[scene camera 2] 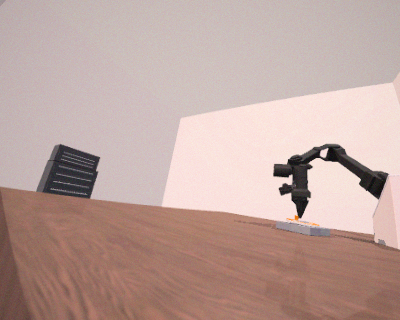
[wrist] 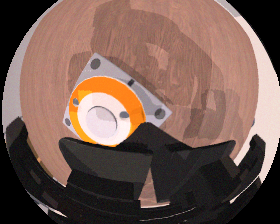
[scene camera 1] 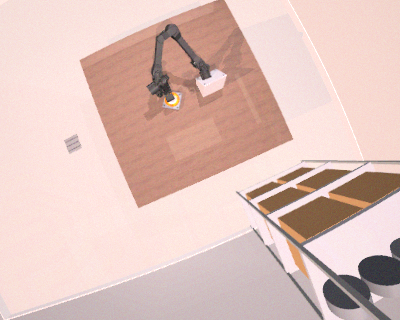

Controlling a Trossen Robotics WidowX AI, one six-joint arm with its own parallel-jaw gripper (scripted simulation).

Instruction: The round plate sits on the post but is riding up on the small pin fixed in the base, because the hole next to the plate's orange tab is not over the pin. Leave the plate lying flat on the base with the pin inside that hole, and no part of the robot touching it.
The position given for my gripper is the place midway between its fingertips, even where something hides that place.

Note:
In view: my gripper [wrist: 145, 126] and a base [wrist: 157, 112].

